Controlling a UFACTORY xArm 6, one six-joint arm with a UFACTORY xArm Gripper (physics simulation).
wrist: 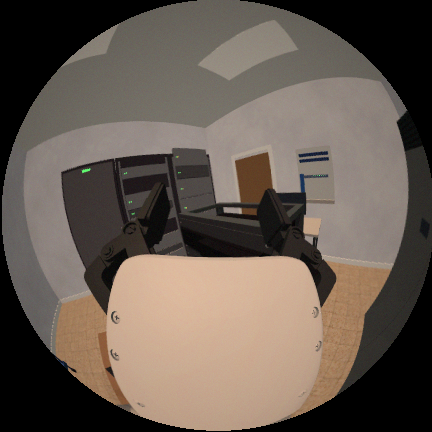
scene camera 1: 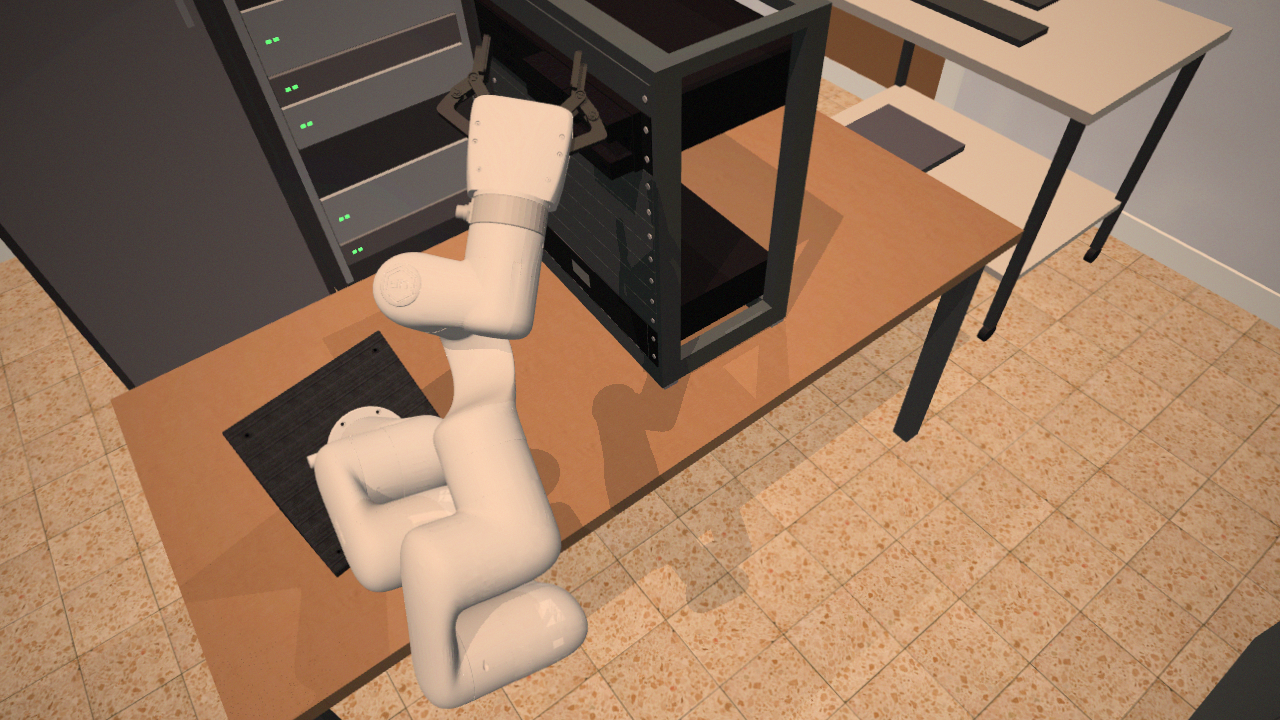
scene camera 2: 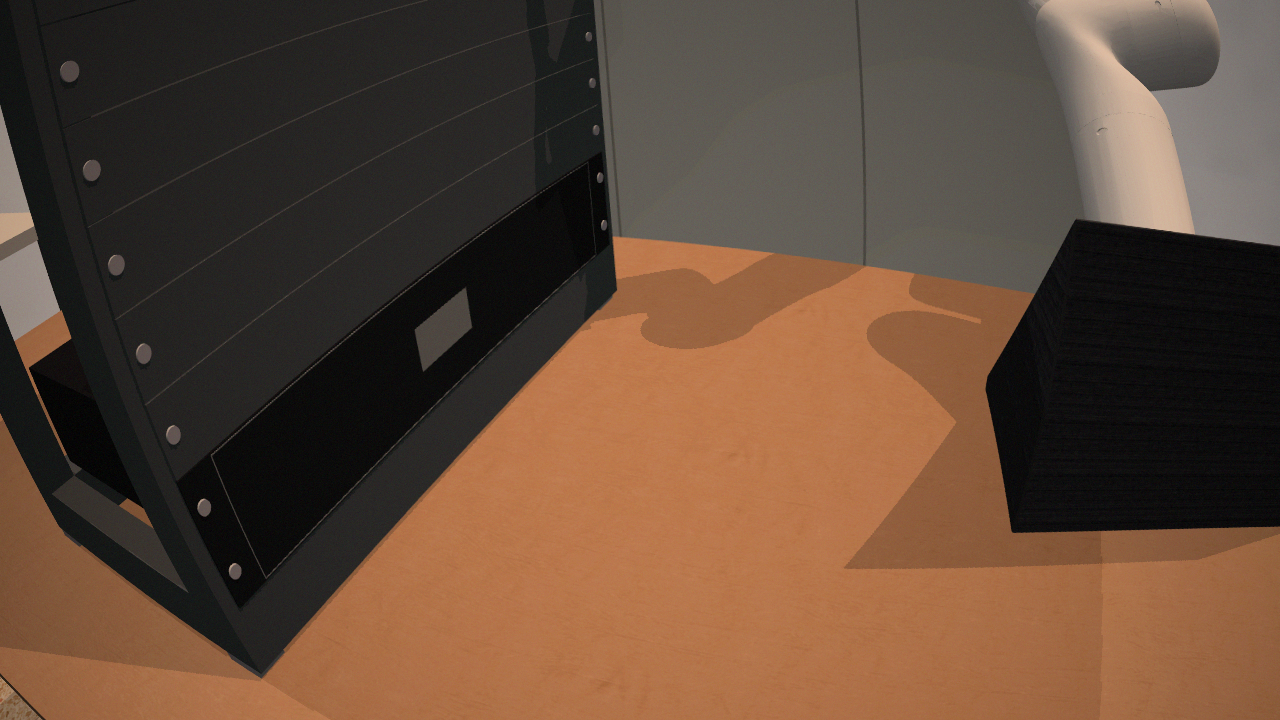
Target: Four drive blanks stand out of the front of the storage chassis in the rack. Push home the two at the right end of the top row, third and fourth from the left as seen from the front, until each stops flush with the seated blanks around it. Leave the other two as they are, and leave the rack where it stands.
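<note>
The black rack stands upright on the table. The dark storage chassis sits high inside it, seen through the open side in scene camera 1. A dark blank or group of blanks stands out near the right end of its front; single blanks and their rows cannot be told apart in the shadow. The arm partly covers the chassis front. My gripper is open and empty, fingers wide apart, high before the rack's upper front. The chassis front does not show in scene camera 2. Contact cannot be told.
The wooden table carries the rack and the arm's black base plate. A black unit sits low in the rack. Tall server cabinets stand beside the table. A pale side table stands at the back right.
</note>
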